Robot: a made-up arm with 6 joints.
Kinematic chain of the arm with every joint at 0, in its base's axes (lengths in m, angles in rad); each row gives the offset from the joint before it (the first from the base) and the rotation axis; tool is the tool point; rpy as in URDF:
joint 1: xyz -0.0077 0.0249 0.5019 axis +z
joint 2: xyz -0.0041 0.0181 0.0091 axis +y
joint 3: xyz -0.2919 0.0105 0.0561 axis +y
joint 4: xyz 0.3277 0.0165 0.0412 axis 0.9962 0 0.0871
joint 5: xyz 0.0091 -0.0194 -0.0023 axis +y
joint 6: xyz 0.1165 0.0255 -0.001 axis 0.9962 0 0.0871
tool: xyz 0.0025 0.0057 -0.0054 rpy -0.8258 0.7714 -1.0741
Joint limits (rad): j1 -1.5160..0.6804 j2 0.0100..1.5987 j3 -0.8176..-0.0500 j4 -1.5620..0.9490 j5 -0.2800..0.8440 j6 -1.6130..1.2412
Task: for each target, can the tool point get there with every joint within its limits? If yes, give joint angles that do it. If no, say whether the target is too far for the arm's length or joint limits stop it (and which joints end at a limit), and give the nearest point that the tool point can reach.
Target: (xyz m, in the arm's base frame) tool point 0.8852 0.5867 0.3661
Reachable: no: too far | nearest point 0.3617 0.2573 0.5391 | short by 0.642 m
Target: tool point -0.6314 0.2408 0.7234
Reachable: no: joint limits stop it (at a limit: joint 1, joint 2, joint 3, joint 4, joint 5) | nearest point -0.1027 0.1219 0.8621 | short by 0.559 m
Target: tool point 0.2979 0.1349 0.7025
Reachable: yes | joints 0.2157 0.9488 -0.6952 -1.3399 -0.0698 0.7130
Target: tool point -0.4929 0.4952 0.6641
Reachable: no: joint limits stop it (at a limit: joint 1, joint 2, joint 4, joint 5) | nearest point -0.0333 0.1780 0.7334 | short by 0.563 m
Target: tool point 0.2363 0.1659 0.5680
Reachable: yes | joints 0.3796 0.9612 -0.4004 -0.5578 -0.0311 -0.7770
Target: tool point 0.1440 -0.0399 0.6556
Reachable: yes | joints -0.2038 0.3015 -0.2641 -1.2519 0.5774 -1.1239
